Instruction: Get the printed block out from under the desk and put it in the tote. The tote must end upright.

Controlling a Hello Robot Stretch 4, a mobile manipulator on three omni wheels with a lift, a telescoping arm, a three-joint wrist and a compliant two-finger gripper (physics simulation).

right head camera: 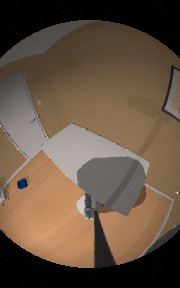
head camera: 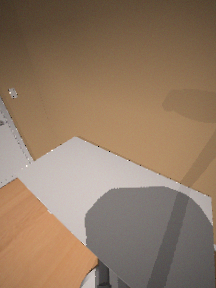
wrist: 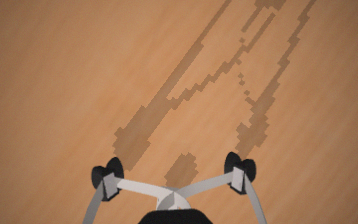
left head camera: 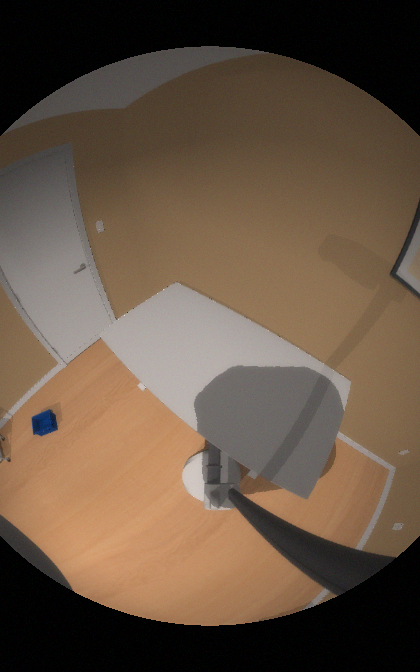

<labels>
gripper: wrist 174, 167; not seen in the right head camera view (hidden by a white desk); not seen in the head camera view (hidden by a white desk); not seen in the left head camera view (hidden by a white desk)
same spot on white desk: [left head camera: 266, 403] = [head camera: 137, 216]
</labels>
